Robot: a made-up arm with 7 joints.
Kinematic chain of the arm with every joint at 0, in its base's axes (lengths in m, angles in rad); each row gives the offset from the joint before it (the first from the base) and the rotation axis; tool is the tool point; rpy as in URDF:
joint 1: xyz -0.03 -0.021 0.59 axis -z
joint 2: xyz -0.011 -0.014 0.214 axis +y
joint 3: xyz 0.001 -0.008 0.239 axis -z
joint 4: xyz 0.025 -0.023 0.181 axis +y
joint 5: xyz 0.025 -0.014 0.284 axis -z
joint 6: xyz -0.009 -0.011 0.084 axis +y
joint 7: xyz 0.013 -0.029 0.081 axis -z
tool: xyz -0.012 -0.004 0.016 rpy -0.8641 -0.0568 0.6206
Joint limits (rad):
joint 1: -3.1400..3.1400
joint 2: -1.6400..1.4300
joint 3: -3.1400..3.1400
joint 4: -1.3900..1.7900
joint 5: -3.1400..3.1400
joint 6: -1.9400..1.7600
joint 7: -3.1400..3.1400
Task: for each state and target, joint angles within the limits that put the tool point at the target. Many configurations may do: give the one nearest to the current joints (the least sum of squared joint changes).
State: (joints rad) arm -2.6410 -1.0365 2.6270 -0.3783 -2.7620 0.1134 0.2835
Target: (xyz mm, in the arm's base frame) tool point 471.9 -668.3 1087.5
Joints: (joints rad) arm -2.3233 -1.4008 2.5218 -0.5123 -2.7726 0.1521 0.2925
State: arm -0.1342 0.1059 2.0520 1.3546 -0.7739 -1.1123 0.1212
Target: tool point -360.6 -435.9 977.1
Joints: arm -0.2704 -0.3585 2.0913 1.7900 -1.1433 -1.1742 0.0880
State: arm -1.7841 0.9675 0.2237 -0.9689 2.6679 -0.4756 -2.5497
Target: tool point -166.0 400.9 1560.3
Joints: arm -1.8782 0.6009 0.2032 -0.2558 2.8082 -0.4374 -2.5755
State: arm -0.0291 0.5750 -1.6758 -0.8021 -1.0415 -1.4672 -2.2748
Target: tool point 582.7 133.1 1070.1
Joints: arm -0.6336 0.7230 -2.0089 -1.0946 -0.9566 -1.7111 -2.2652
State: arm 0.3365 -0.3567 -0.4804 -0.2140 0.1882 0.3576 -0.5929
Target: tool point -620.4 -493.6 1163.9
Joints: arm -0.3483 -0.8569 -0.5417 -0.7852 0.2593 0.2629 -0.5889
